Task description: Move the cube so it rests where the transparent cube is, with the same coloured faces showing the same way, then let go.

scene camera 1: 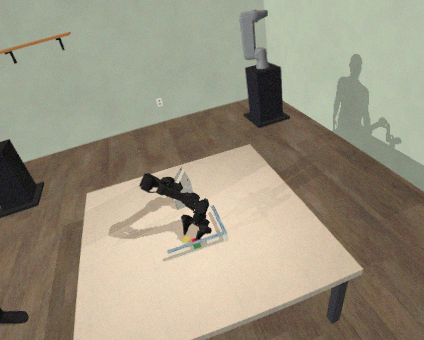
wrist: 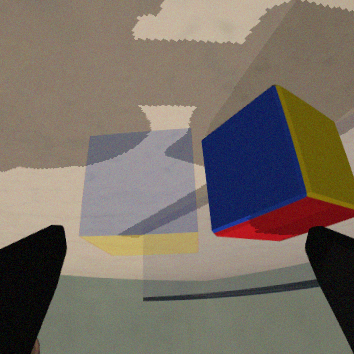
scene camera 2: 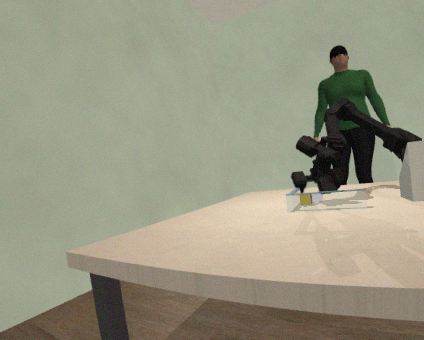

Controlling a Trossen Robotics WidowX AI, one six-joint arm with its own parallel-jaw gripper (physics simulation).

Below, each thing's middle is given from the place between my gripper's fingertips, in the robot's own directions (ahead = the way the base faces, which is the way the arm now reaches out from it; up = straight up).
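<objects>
Offsets from my hand: transparent cube (wrist: 138, 198) 2 cm below, 2 cm to the right of and 1 cm behind it; L-shaped rail (scene camera 1: 204, 243) 1 cm below, 3 cm to the left of and 5 cm behind it.
</objects>
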